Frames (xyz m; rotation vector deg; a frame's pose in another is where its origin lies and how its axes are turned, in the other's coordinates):
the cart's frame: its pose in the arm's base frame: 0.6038 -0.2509 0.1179 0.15 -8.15 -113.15
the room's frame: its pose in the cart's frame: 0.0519 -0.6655 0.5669 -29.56 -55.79 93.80
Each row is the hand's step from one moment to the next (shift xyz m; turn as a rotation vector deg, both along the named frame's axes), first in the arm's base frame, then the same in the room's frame.
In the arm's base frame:
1: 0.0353 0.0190 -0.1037 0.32 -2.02 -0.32
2: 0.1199 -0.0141 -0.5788 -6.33 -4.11 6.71
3: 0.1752 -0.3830 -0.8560 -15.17 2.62 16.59
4: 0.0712 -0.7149 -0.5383 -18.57 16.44 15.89
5: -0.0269 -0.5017 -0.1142 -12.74 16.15 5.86
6: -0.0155 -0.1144 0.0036 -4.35 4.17 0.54
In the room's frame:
1: 0.0091 0.1053 -0.0345 0.40 -0.61 -1.94
2: -0.0142 0.5123 -0.2949 -4.28 -9.15 -0.13
3: 0.0065 0.5852 -0.7534 -11.16 -16.43 10.85
4: 0.0050 0.1336 -0.8877 -15.75 -10.09 22.76
5: -0.0111 -0.1478 -0.4934 -12.35 -0.34 17.46
6: -0.0049 -0.0611 -0.0979 -4.44 0.48 4.08

